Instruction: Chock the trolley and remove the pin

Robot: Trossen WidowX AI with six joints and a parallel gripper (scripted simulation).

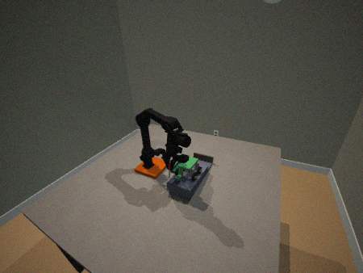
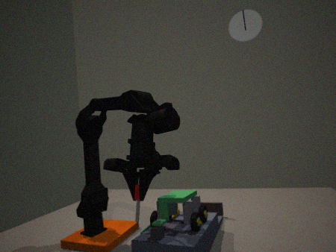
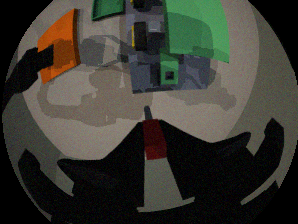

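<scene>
The green tray is 200 mm to the left of my gripper tip, 180 mm below it and 110 mm behind it. Also, from my gripper tip: trolley: 130 mm to the left, 60 mm below, 30 mm ahead; grey ramp: 130 mm to the left, 130 mm below, 30 mm ahead; red-headed stop pin: right at my gripper tip.
</scene>
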